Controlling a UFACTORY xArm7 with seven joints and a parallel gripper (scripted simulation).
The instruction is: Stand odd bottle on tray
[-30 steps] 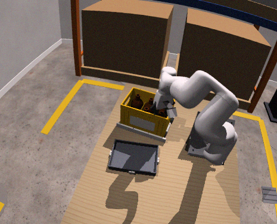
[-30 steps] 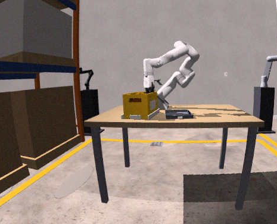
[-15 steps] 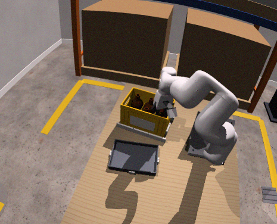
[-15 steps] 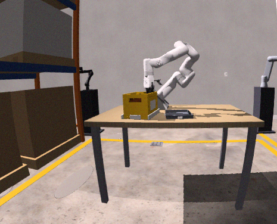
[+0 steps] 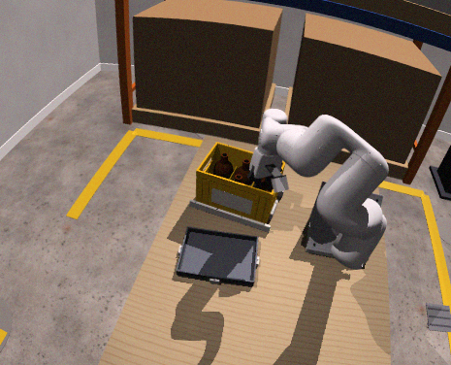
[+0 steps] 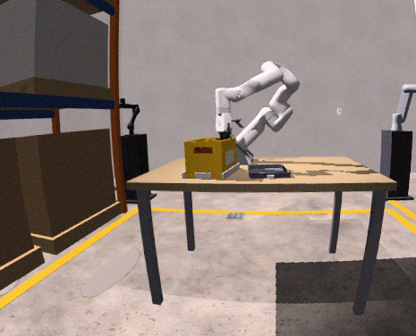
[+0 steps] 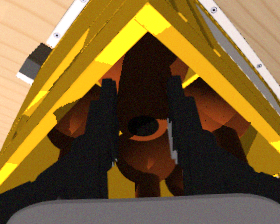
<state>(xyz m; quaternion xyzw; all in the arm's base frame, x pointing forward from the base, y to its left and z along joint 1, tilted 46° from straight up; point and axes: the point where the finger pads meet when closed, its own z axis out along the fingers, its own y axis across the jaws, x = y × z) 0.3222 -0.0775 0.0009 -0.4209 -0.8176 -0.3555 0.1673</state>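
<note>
My gripper is now 80 mm short of the yellow crate, 70 mm above it and 50 mm to the left of it. Also, from my hand: dark grey tray 220 mm to the left, 150 mm below, 90 mm ahead.
</note>
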